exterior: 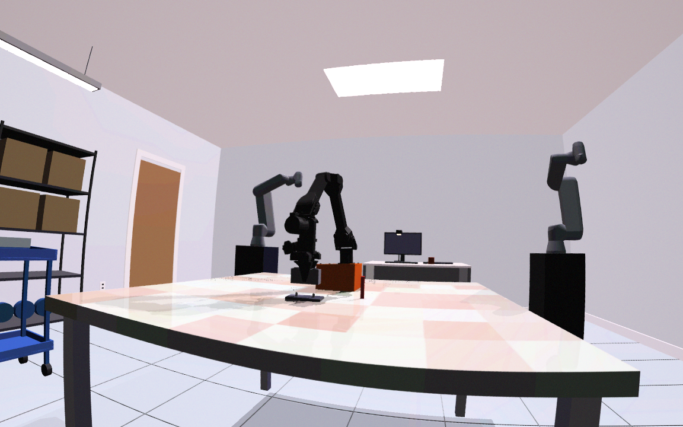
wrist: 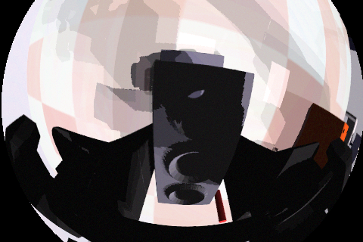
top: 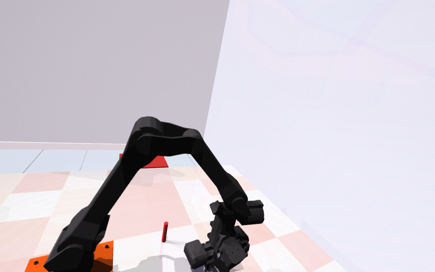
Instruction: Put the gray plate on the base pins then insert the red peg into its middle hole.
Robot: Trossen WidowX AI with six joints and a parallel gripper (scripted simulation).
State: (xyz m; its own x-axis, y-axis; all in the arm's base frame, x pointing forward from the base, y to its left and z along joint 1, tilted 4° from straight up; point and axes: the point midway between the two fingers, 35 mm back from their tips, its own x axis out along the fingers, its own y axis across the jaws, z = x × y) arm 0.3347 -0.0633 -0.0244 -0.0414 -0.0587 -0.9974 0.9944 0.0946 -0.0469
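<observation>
The base lies 50 mm below my gripper tip. From my gripper tip the other things lie so: red peg 180 mm to the left, 100 mm behind, 20 mm below; gray plate 30 mm above.
</observation>
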